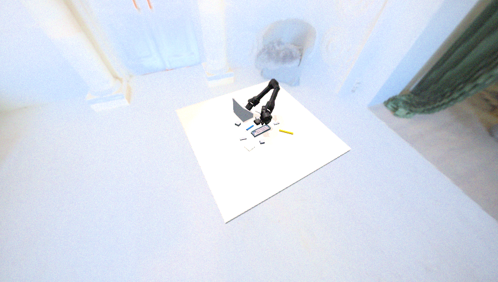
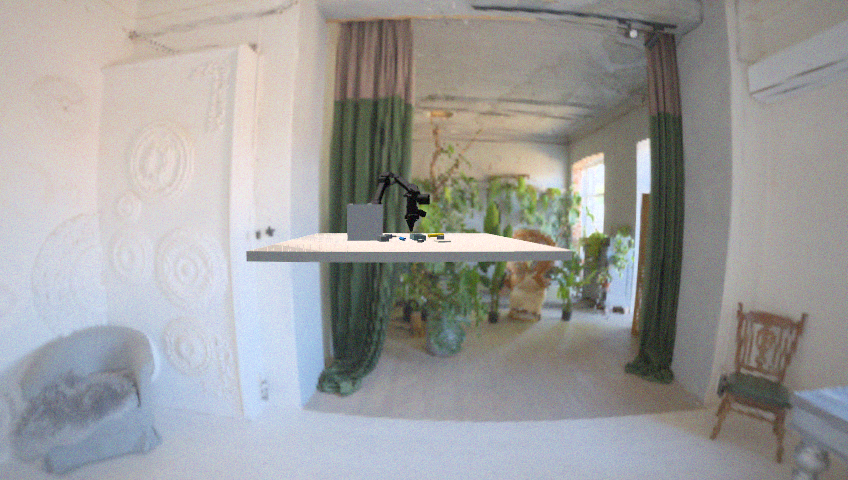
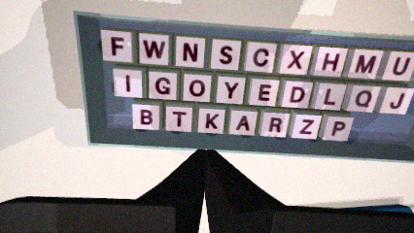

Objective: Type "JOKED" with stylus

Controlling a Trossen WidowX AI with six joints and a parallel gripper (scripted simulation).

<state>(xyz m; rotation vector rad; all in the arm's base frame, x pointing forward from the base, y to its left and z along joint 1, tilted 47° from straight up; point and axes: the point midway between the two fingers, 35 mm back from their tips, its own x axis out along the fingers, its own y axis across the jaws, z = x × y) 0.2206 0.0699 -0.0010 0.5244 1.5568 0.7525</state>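
My gripper tip is now 140 mm to the left of the blue stylus, 50 mm past it and 30 mm above it. The rest, counted from my gripper tip: J key 100 mm to the right, 40 mm ahead, 30 mm below; yellow stick 180 mm to the left, 160 mm ahead, 30 mm below; beige pad 230 mm to the right, 150 mm ahead, 40 mm below.
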